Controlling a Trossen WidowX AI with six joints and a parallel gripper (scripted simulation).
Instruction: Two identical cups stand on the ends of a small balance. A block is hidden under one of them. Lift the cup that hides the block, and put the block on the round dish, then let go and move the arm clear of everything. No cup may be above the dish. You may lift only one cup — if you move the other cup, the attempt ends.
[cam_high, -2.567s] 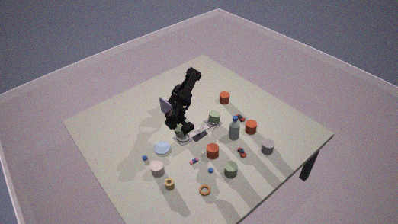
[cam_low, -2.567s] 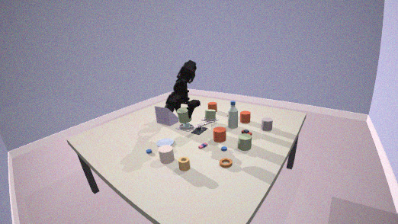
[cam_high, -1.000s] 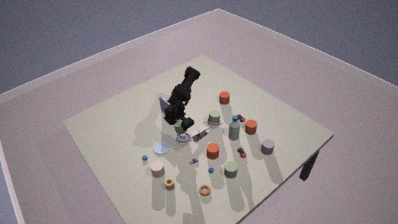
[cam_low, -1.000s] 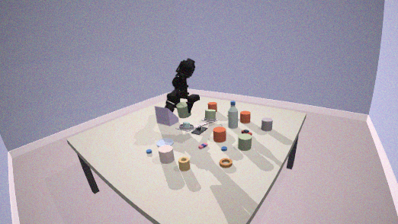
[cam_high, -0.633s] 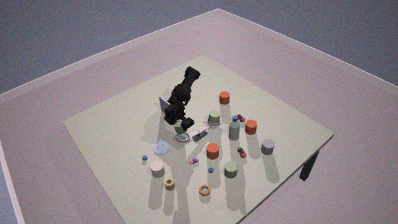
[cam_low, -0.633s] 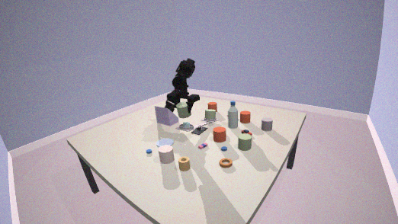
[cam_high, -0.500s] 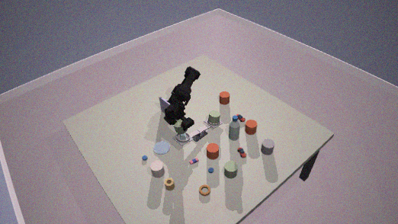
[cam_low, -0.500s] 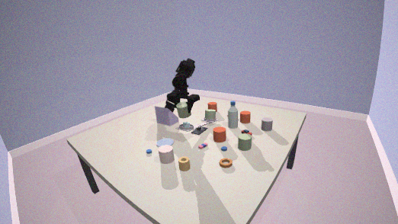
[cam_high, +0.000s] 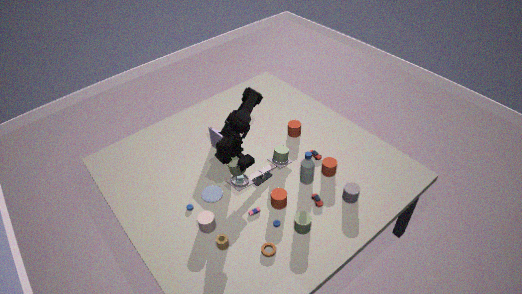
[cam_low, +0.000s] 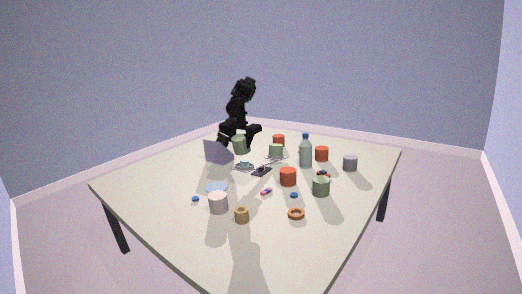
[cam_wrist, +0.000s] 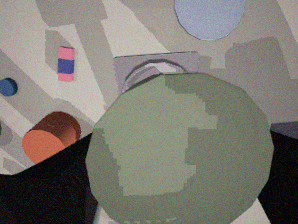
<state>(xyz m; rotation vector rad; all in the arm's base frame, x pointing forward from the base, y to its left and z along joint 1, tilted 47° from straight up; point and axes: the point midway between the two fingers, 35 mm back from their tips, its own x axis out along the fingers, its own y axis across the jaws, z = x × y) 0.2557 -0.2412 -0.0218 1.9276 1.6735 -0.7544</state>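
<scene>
My gripper tip is 8 cm above the teal block and 1 cm to the right of it. From my gripper tip the other things lie so: round light-blue dish 17 cm below, 9 cm to the right, 9 cm behind; pink-and-blue piece 16 cm below, 13 cm ahead, 4 cm to the right; balance 13 cm to the left, 13 cm below, 1 cm ahead.
</scene>
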